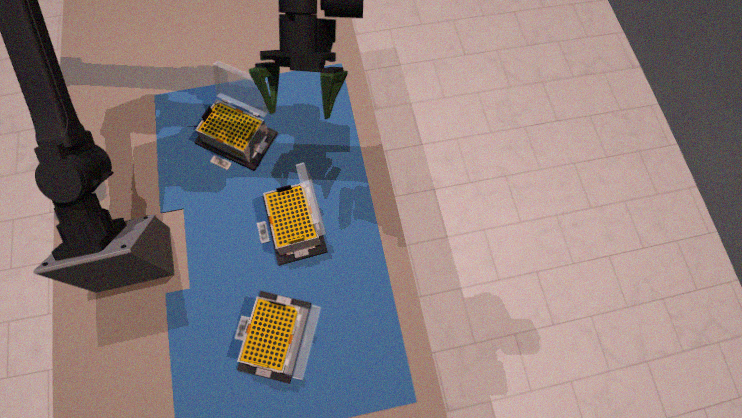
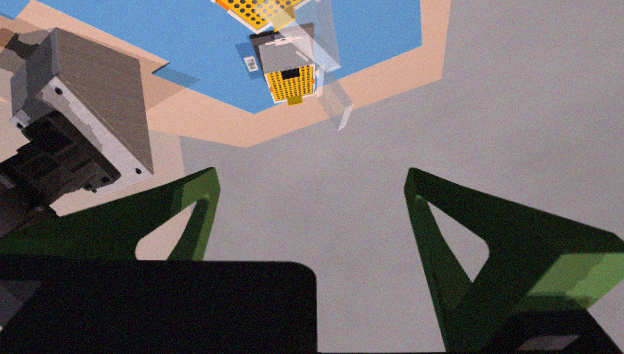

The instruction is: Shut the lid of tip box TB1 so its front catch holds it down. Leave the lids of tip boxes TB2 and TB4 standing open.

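Frame: origin at the arm's base, x right, y ahead, z up, level; millimetres.
Where they show: gripper, between the fingertips: (image 1: 299,116) (image 2: 312,178); arm's base, origin of its link: (image 1: 92,241) (image 2: 77,151).
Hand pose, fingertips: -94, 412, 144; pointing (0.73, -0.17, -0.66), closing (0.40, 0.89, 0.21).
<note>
Each offset is from my fingertips to the top centre of the thing, as dx, dy, dz. "pt": to the spot under its first point. Level surfaces: height alone.
Three tip boxes with yellow perforated racks stand on the blue mat; their label cards are too small to read, so I cannot tell which is TB1, TB2 or TB4. The back box @(-139, -157, -201) (image 1: 230,126) has its clear lid @(pt -208, -124, -169) (image 1: 236,83) raised. The middle box @(+87, -58, -201) (image 1: 290,216) (image 2: 255,15) has its lid @(+83, -10, -116) (image 1: 311,202) (image 2: 327,35) standing up steeply on its right side. The front box @(+307, -129, -201) (image 1: 268,334) (image 2: 292,85) has its lid @(+334, -68, -122) (image 1: 307,342) (image 2: 336,95) open to the right. My gripper (image 1: 300,114) (image 2: 312,178) is open and empty, above the mat's back part, right of the back box.
The blue mat @(dz -275) (image 1: 353,311) (image 2: 200,55) lies on a brown table @(dz -278) (image 1: 111,384). The grey wedge-shaped arm base (image 1: 129,264) (image 2: 105,95) stands at the mat's left edge. The upper arm (image 1: 36,88) rises at the left. Label cards lie beside the boxes.
</note>
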